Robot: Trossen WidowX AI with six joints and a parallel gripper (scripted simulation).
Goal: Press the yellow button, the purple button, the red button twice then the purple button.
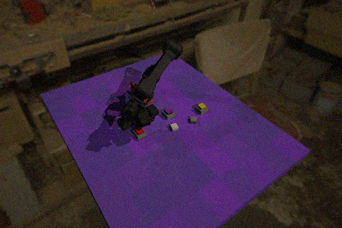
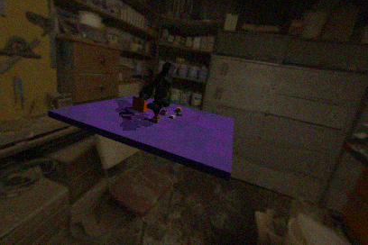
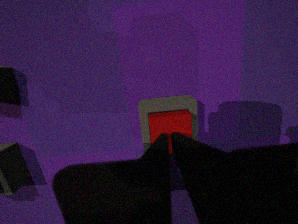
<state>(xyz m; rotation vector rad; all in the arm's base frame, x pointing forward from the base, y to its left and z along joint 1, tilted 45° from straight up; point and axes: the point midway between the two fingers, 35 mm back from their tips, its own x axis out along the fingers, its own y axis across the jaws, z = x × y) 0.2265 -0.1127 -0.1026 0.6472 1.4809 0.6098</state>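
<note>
Right now the red button is 1 cm below my gripper tip. Also, from my gripper tip: grey block: 27 cm to the left, 8 cm ahead, 3 cm below; white block: 16 cm to the left, 6 cm ahead, 3 cm below; purple button: 19 cm to the left, 3 cm behind, 1 cm below.
</note>
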